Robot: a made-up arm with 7 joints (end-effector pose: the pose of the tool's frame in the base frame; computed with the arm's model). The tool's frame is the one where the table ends. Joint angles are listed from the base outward.
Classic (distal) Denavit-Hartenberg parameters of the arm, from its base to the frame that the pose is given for. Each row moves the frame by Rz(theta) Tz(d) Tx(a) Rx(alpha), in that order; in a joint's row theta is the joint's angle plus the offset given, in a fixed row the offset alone. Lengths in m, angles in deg.
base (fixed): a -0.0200, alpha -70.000, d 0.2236, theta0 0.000
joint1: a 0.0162, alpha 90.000, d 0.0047, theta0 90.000
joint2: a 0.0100, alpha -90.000, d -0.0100, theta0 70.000
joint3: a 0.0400, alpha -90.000, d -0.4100, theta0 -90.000
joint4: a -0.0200, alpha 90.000, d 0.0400, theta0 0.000
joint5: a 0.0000, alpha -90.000, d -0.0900, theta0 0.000
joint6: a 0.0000, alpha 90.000, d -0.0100, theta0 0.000
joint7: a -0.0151, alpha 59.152, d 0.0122, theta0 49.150
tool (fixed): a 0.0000, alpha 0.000, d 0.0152, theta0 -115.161
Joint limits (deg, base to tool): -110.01..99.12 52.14..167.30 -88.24..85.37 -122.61..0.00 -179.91..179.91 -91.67..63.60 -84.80..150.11
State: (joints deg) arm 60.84 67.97 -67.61 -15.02 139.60 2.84 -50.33
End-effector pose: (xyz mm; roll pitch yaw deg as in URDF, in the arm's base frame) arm -303.3 394.2 127.5 -170.97 48.23 164.43
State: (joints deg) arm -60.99 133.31 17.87 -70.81 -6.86 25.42 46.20
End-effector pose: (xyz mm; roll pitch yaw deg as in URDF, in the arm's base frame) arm -158.1 297.2 527.2 125.75 -61.86 -6.34
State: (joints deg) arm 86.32 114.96 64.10 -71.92 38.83 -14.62 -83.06
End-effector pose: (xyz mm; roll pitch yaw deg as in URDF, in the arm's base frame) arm 113.1 433.4 368.0 -140.61 26.55 44.50
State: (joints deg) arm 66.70 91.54 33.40 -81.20 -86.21 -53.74 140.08
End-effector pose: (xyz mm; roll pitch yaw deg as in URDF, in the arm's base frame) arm -47.1 447.6 315.6 -31.94 67.02 -94.28
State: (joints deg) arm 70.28 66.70 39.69 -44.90 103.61 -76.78 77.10
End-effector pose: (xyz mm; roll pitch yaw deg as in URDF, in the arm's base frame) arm -259.6 416.9 241.9 114.50 -76.33 -58.16
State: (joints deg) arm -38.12 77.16 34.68 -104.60 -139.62 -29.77 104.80
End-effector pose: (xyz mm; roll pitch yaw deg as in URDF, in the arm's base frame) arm 121.8 420.6 282.0 150.65 -10.02 6.90
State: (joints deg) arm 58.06 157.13 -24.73 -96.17 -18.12 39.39 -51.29
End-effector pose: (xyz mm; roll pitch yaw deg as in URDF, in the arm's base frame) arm 273.1 267.1 396.1 -54.36 -14.89 56.63
